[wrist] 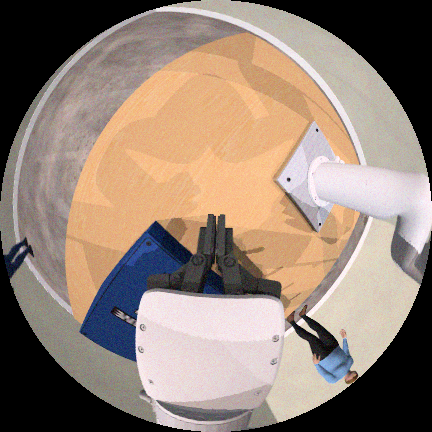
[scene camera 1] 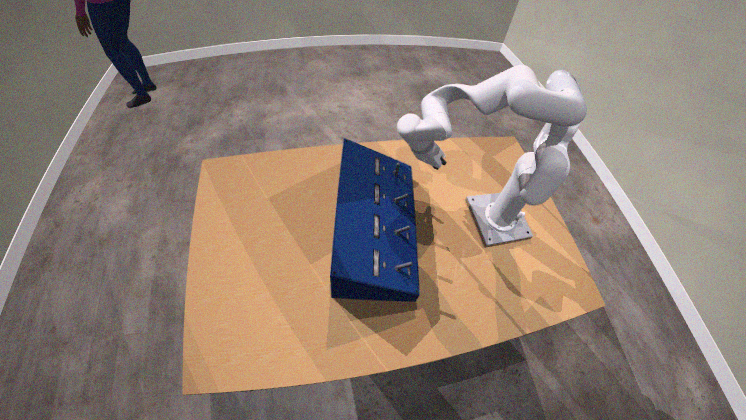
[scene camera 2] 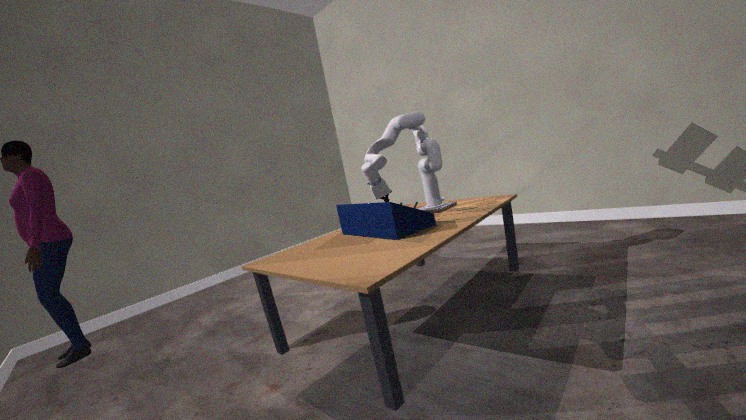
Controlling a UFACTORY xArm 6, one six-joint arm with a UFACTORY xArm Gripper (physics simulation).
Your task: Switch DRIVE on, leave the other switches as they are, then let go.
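Places are measured from the arm's base along level axes (x ahead, y left, z up), in millimetres.
Pixels of known places: gripper, between the fingertips: (wrist: 216, 222) (scene camera 1: 437, 165); arm's base, origin of its link: (wrist: 321, 180) (scene camera 1: 499, 217) (scene camera 2: 434, 206).
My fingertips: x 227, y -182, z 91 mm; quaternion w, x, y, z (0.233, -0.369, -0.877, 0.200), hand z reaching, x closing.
Ahead of a thing's pixels: the offset from my fingertips to its top centre. Level surfaces: height alone.
The blue switch panel (scene camera 1: 352, 208) (scene camera 2: 365, 220) (wrist: 122, 280) slopes down toward the arm's base. The DRIVE label @(dx +221, dy -3, dz +13 mm) (wrist: 124, 316) is partly covered by the gripper body in the wrist view. The DRIVE lever @(dx +153, dy +9, dz +27 mm) (scene camera 1: 397, 170) is at the far end of the row in scene camera 1; it looks different in angle from the other levers, but I cannot tell its ON or OFF position. It is hidden in the wrist view. My gripper (scene camera 1: 441, 163) (scene camera 2: 386, 199) (wrist: 216, 222) is shut and empty, beyond the panel's low edge on the arm-base side, apart from the DRIVE lever.
Three other levers (scene camera 1: 401, 199) (scene camera 1: 402, 233) (scene camera 1: 403, 268) stand in a row along the panel. The arm's base plate (scene camera 1: 482, 229) (wrist: 300, 150) is bolted to the wooden table @(dz -113 mm) (scene camera 1: 234, 313) (scene camera 2: 323, 266). One person (scene camera 1: 112, 36) (scene camera 2: 39, 208) stands beyond the table; another person (wrist: 335, 362) shows in the wrist view.
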